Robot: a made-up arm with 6 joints.
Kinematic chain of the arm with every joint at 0, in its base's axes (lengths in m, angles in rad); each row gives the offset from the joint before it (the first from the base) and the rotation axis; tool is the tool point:
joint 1: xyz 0 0 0.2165 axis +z
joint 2: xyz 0 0.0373 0 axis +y
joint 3: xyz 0 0 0.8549 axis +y
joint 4: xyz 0 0 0.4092 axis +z
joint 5: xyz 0 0 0 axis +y
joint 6: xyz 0 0 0.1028 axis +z
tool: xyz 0 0 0
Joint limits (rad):
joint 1: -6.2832..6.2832
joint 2: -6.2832..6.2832
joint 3: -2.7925..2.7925
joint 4: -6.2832..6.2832
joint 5: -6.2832..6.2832
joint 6: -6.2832..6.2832
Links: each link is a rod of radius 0.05 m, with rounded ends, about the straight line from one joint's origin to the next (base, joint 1, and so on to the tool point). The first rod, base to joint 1, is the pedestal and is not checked.
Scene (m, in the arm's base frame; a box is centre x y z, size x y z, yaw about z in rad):
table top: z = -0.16
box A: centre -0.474 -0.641 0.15 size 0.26 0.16 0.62 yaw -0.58
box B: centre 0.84 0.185 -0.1 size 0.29 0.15 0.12 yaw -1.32
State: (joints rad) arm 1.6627 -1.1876 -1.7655 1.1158 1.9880 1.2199
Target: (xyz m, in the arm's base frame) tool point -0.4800 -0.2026 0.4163
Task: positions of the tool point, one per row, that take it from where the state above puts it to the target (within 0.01 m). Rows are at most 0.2 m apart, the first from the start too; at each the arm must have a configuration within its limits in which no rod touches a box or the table.
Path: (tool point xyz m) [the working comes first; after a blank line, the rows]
Joints at the target: 0.6622 -0.8609 -2.7175 1.3737 1.8055 1.2199
Straight joint move there: touches box A.

1: 0.0150 -0.8527 0.2887
2: 0.0593 -0.7686 0.3798
3: 0.0898 -0.6611 0.4544
4: -0.0817 -0.6301 0.4338
5: -0.2310 -0.5579 0.4201
6: -0.3493 -0.4550 0.4130
7: -0.4324 -0.3329 0.4120
8: -0.4800 -0.2026 0.4163

